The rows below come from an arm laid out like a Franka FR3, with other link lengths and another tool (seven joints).
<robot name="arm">
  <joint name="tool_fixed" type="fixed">
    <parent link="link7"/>
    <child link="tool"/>
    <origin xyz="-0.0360 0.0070 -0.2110" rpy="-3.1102 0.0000 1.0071"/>
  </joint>
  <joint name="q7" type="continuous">
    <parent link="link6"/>
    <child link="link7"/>
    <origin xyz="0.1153 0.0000 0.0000" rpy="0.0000 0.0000 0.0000"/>
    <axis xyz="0 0 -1"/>
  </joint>
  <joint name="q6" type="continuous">
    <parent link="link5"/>
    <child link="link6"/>
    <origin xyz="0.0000 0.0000 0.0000" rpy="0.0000 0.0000 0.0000"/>
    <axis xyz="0 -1 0"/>
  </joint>
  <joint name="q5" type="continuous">
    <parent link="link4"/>
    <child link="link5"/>
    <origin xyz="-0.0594 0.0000 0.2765" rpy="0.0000 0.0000 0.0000"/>
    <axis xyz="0 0 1"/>
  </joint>
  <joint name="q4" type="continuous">
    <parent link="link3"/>
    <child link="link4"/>
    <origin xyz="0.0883 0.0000 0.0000" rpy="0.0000 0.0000 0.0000"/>
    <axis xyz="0 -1 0"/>
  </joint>
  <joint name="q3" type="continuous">
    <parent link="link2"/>
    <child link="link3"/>
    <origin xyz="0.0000 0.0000 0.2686" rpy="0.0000 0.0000 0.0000"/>
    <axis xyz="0 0 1"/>
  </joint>
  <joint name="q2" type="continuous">
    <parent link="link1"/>
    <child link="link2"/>
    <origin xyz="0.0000 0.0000 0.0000" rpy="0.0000 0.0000 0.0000"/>
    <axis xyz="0 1 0"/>
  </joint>
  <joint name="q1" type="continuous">
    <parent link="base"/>
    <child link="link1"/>
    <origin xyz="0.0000 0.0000 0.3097" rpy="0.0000 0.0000 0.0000"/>
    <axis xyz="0 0 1"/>
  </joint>
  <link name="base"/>
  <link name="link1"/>
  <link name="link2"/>
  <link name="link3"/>
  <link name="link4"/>
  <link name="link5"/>
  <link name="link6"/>
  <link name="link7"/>
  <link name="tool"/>
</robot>
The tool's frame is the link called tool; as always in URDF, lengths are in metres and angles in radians. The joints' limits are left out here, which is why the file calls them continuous.
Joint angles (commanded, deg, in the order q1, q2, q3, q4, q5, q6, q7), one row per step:
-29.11, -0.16, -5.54, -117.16, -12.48, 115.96, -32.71
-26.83, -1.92, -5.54, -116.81, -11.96, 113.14, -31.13
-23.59, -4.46, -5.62, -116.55, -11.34, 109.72, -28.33
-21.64, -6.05, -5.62, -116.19, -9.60, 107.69, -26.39
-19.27, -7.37, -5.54, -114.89, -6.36, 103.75, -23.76
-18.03, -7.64, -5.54, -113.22, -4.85, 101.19, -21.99
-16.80, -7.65, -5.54, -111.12, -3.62, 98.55, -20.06
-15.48, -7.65, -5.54, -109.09, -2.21, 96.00, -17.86
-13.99, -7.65, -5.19, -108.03, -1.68, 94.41, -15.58
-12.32, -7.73, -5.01, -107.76, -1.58, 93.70, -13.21
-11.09, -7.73, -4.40, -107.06, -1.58, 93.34, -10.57
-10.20, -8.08, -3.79, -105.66, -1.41, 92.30, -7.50
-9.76, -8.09, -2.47, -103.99, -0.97, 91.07, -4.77
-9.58, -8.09, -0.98, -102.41, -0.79, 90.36, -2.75
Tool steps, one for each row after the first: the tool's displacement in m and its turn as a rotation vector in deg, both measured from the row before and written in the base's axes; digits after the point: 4 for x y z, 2 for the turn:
0.0038, 0.0191, 0.0113, 0.49, 0.10, -0.03
0.0040, 0.0267, 0.0153, 0.43, -0.19, -0.46
0.0039, 0.0200, 0.0098, 1.27, -0.97, -0.92
0.0036, 0.0291, 0.0107, 3.01, -0.37, -1.69
0.0032, 0.0140, 0.0084, 1.36, -0.09, -1.18
0.0038, 0.0129, 0.0094, 1.07, 0.00, -1.18
0.0038, 0.0146, 0.0092, 1.23, -0.01, -1.29
0.0036, 0.0155, 0.0047, 0.39, 0.37, -0.58
0.0030, 0.0142, 0.0014, -0.07, 0.36, -0.54
0.0053, 0.0133, 0.0038, -0.46, -0.27, -0.80
0.0038, 0.0121, 0.0096, -0.38, -0.69, -1.62
0.0045, 0.0148, 0.0088, -0.10, -0.48, -1.05
0.0051, 0.0128, 0.0087, -0.36, -0.84, -0.39

